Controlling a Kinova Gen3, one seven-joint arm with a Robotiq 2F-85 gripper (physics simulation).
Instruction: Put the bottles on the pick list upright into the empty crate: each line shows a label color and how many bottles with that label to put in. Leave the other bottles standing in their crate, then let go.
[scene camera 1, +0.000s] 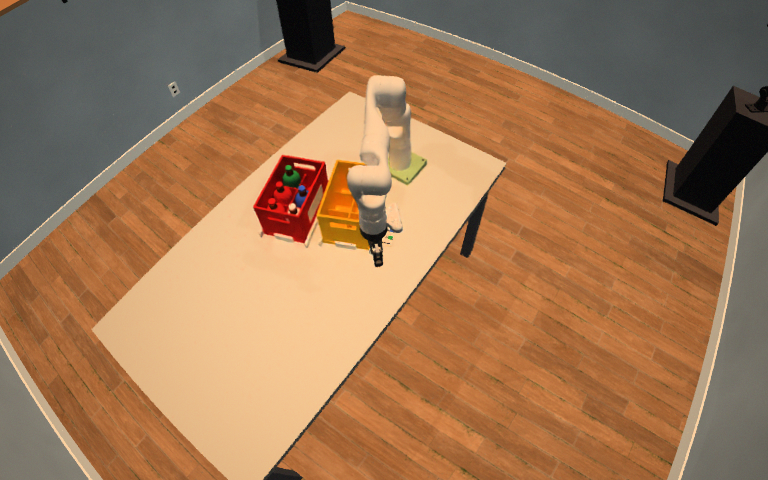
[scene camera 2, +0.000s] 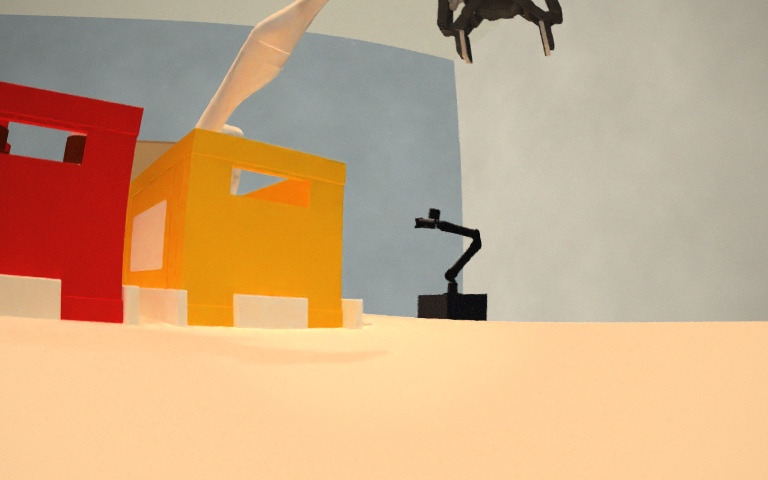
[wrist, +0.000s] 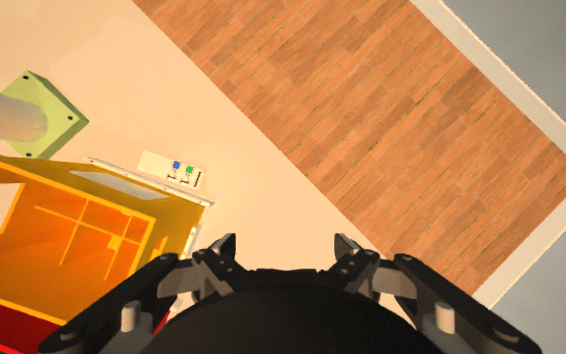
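Pixels of known places: gripper, fingertip midpoint: (scene camera 2: 507, 56) (wrist: 285, 244); arm's base, link origin: (scene camera 1: 400, 162) (wrist: 25, 122).
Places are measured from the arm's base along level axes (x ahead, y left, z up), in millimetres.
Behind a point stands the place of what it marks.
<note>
The red crate (scene camera 1: 283, 227) @(x 542, y -209, z 53 mm) (scene camera 2: 62, 226) @(x 535, y -184, z 41 mm) (wrist: 25, 327) @(x 372, y -168, z 120 mm) holds upright bottles: a green bottle (scene camera 1: 291, 178) @(x 353, y -301, z 93 mm), a red bottle (scene camera 1: 282, 194) @(x 438, y -281, z 96 mm), a second red-capped bottle (scene camera 1: 272, 204) @(x 514, y -263, z 130 mm), a blue bottle (scene camera 1: 301, 197) @(x 417, y -204, z 97 mm) and a white-capped bottle (scene camera 1: 292, 208) @(x 496, y -181, z 134 mm). The yellow crate (scene camera 1: 339, 233) @(x 464, y -7, z 53 mm) (scene camera 2: 260, 243) @(x 461, y 2, z 49 mm) beside it has dividers; no bottle shows in its visible part. The pick list (wrist: 152, 162) @(x 262, y 97, z -27 mm) (scene camera 1: 389, 240) @(x 357, y 143, z -27 mm) shows a blue and a green square, each with a mark like a 1. My gripper (scene camera 1: 377, 263) @(x 577, y 219, z 257 mm) (scene camera 2: 507, 57) @(x 577, y 219, z 257 mm) (wrist: 285, 244) @(x 577, y 219, z 257 mm) is open and empty, high above the table beside the yellow crate.
Pale low holders (scene camera 1: 338, 245) @(x 477, y -11, z -13 mm) (scene camera 2: 270, 311) @(x 470, y 10, z -13 mm) stand around the crates' feet on the table (scene camera 1: 226, 339) @(x 996, y -161, z -28 mm). The green base plate (scene camera 1: 417, 169) @(x 0, y 83, z 1 mm) (wrist: 57, 112) @(x 36, y 60, z -2 mm) of my arm is behind the yellow crate. Black pedestals (scene camera 1: 308, 28) (scene camera 1: 722, 152) stand on the floor beyond the table.
</note>
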